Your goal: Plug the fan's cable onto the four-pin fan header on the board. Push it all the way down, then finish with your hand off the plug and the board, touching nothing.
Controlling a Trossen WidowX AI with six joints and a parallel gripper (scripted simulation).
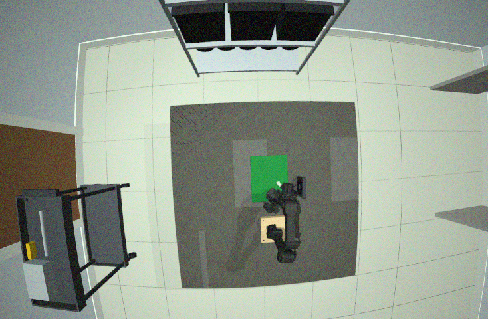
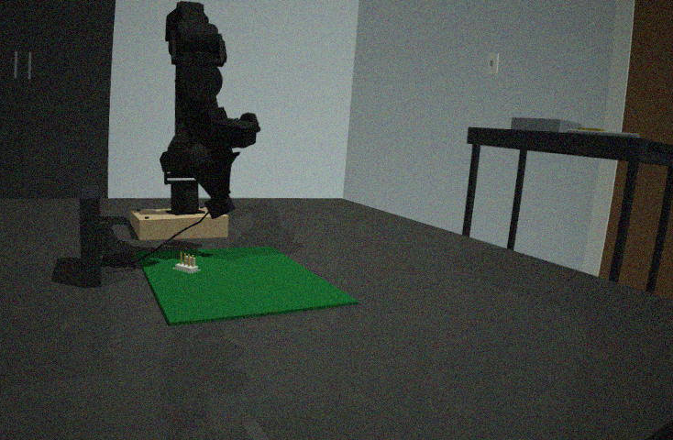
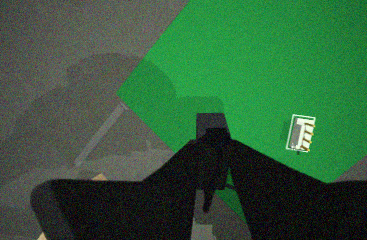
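Now: the white four-pin header 100 mm below my gripper tip, 80 mm to the right of it and 40 mm ahead of it. The rest, counted from my gripper tip: green board 110 mm below, 90 mm ahead, 30 mm to the right; black fan 200 mm to the right, 40 mm below; dark fan plug 10 mm below, 10 mm behind.
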